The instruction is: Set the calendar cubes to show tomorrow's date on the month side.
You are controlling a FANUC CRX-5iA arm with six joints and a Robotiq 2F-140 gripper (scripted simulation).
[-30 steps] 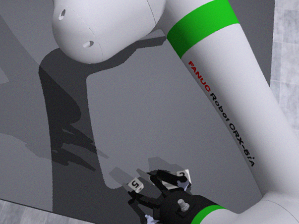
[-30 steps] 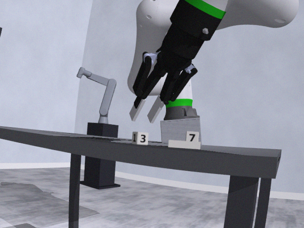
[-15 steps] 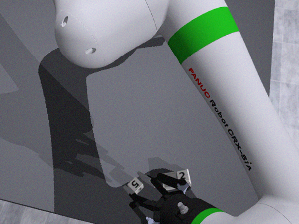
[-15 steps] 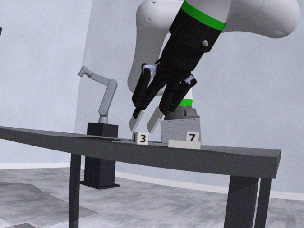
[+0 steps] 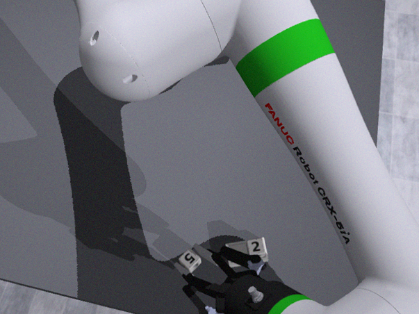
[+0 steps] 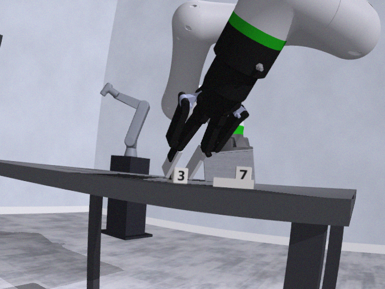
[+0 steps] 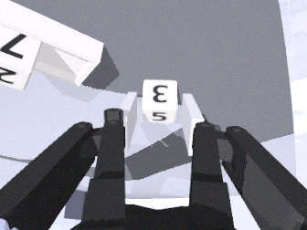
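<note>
The cube lies 10 mm behind my hand, 20 mm to the right of it and 30 mm below it. From my hand the other things lie so: tray 60 mm behind, 80 mm to the left, 30 mm below.
</note>
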